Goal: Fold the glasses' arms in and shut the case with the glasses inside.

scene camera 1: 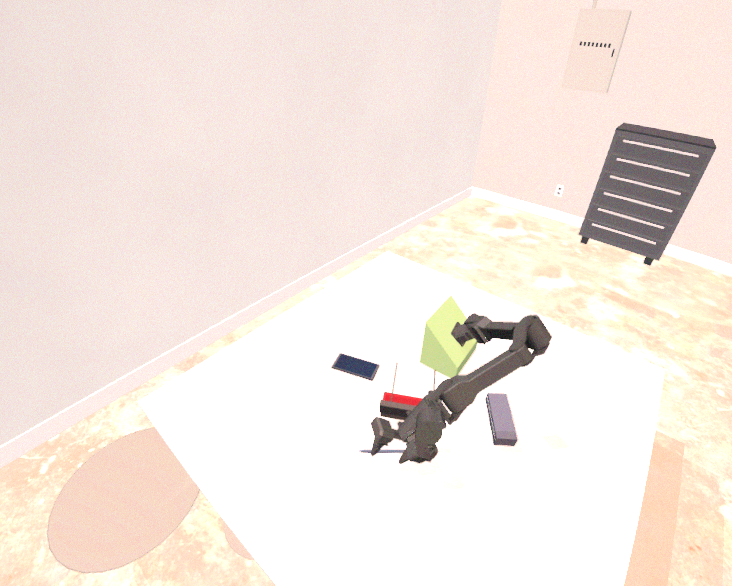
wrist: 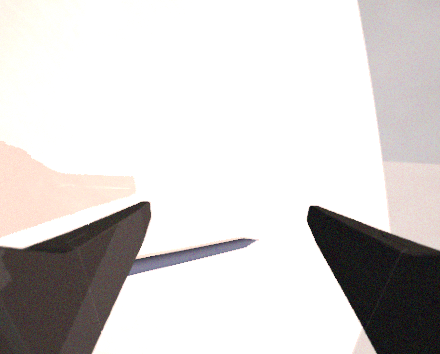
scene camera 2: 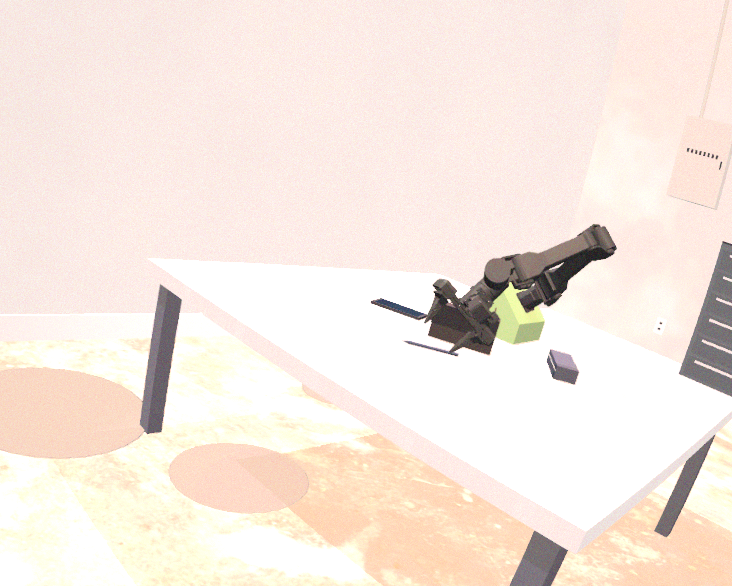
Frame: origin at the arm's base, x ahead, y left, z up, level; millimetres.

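Where they show: gripper, between the fingertips: (scene camera 1: 385,458) (wrist: 230,211) (scene camera 2: 437,337); arm's base, origin of its link: (scene camera 1: 459,334) (scene camera 2: 524,302).
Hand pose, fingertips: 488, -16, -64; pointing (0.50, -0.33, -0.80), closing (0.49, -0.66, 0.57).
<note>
Each offset is from my fingertips to the centre of the thing, as dx, dy, dz. "pt": to the spot under its first point.
The glasses case stands open on the table, its dark brown outside {pt -120, -53, +28} (scene camera 1: 390,410) (scene camera 2: 440,326) and red lining {-209, -28, -18} (scene camera 1: 402,399) showing; the arm covers part of it. Two thin upright lines, the glasses' arms (scene camera 1: 394,381), rise from the case, apart and not folded; the rest of the glasses is hidden. My gripper (scene camera 1: 388,457) (scene camera 2: 439,336) (wrist: 230,211) is open and empty, low over the table on the outer side of the raised lid. The case does not show in the wrist view.
A thin grey-blue pen {-35, -27, -39} (scene camera 1: 366,451) (scene camera 2: 431,348) (wrist: 200,254) lies under and beside the fingers. A dark phone {-260, -258, -39} (scene camera 1: 355,366) (scene camera 2: 398,307) lies behind the case. A green block (scene camera 1: 439,342) (scene camera 2: 526,331) stands near the arm's base. A purple-grey box {-298, +229, -26} (scene camera 1: 501,419) (scene camera 2: 562,365) lies to the right.
</note>
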